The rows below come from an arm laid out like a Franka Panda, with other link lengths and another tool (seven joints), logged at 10 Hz.
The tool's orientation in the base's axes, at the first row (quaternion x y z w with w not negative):
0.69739, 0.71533, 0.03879, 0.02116
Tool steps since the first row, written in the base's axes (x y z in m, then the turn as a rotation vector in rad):
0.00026, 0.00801, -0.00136, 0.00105, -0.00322, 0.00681
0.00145, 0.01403, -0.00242, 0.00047, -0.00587, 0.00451
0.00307, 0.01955, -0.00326, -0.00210, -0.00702, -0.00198
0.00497, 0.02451, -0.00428, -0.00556, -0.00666, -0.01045
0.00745, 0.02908, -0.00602, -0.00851, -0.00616, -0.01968
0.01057, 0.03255, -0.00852, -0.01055, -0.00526, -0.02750
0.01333, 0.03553, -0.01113, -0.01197, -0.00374, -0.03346
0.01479, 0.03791, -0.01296, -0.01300, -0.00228, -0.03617
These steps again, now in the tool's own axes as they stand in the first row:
0.00797, 0.00034, 0.00158, -0.00308, 0.00155, -0.00678
0.01393, 0.00158, 0.00290, -0.00577, 0.00071, -0.00461
0.01938, 0.00326, 0.00401, -0.00701, -0.00243, 0.00161
0.02426, 0.00518, 0.00532, -0.00676, -0.00659, 0.00977
0.02872, 0.00762, 0.00738, -0.00640, -0.01030, 0.01873
0.03205, 0.01059, 0.01022, -0.00563, -0.01297, 0.02637
0.03489, 0.01319, 0.01313, -0.00422, -0.01486, 0.03222
0.03719, 0.01455, 0.01514, -0.00280, -0.01608, 0.03487

